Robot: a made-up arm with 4 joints.
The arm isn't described. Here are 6 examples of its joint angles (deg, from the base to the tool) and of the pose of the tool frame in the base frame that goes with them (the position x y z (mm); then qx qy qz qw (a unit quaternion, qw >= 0)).
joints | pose
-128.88 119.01 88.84 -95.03 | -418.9 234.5 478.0 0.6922 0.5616 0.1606 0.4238
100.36 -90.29 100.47 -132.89 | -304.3 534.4 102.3 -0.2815 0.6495 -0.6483 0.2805
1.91 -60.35 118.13 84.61 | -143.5 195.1 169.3 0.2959 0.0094 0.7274 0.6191
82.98 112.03 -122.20 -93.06 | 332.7 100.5 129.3 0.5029 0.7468 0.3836 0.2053
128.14 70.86 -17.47 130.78 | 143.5 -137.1 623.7 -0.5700 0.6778 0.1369 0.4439
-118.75 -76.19 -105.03 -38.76 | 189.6 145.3 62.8 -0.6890 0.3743 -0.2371 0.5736
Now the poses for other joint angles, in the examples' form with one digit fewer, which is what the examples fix.
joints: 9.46 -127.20 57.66 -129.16
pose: -14 684 218 0.478 -0.554 0.658 0.178
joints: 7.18 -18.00 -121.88 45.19
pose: -148 -303 167 -0.353 -0.334 -0.792 0.370
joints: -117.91 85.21 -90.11 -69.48
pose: -191 71 297 -0.222 -0.488 0.671 0.512
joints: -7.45 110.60 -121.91 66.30
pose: -251 444 -368 0.021 0.490 -0.638 0.594
